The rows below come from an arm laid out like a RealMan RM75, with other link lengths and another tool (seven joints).
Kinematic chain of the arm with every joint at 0, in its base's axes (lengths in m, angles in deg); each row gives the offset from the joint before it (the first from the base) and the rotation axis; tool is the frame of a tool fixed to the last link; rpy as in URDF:
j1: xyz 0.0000 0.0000 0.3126 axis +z
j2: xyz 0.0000 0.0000 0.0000 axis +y
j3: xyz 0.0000 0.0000 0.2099 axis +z
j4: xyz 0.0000 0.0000 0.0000 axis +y
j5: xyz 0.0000 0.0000 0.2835 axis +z
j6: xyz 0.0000 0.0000 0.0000 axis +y
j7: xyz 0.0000 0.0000 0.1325 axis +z
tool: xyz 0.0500 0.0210 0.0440 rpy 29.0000 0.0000 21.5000
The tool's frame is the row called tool.
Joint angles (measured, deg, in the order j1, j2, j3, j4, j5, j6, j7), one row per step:
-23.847 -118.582 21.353 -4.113 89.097 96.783 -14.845
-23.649 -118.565 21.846 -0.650 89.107 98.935 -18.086
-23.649 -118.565 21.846 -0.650 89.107 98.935 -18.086
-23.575 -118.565 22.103 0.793 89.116 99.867 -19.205
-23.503 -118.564 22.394 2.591 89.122 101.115 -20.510
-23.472 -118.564 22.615 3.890 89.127 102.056 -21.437
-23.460 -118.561 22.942 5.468 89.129 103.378 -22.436
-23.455 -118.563 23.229 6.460 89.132 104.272 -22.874
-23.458 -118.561 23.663 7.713 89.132 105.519 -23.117
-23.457 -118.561 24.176 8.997 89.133 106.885 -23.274
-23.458 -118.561 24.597 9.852 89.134 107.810 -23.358
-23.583 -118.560 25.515 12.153 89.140 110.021 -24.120
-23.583 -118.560 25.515 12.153 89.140 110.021 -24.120
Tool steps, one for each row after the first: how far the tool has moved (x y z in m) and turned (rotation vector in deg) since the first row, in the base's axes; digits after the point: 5 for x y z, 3 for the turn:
-0.00172 0.00208 0.01549 0.047 -0.604 -2.114
-0.00172 0.00208 0.01549 0.047 -0.604 -2.114
-0.00197 0.00251 0.02159 0.114 -0.663 -3.145
-0.00187 0.00280 0.02930 0.253 -0.705 -4.548
-0.00150 0.00287 0.03485 0.327 -0.724 -5.642
-0.00047 0.00240 0.04159 0.452 -0.705 -7.221
0.00045 0.00169 0.04551 0.573 -0.559 -8.365
0.00197 0.00024 0.05020 0.876 -0.185 -10.038
0.00373 -0.00170 0.05481 1.175 0.237 -11.895
0.00502 -0.00317 0.05766 1.307 0.543 -13.198
0.00854 -0.00565 0.06566 1.346 1.087 -16.386
0.00854 -0.00565 0.06566 1.346 1.087 -16.386

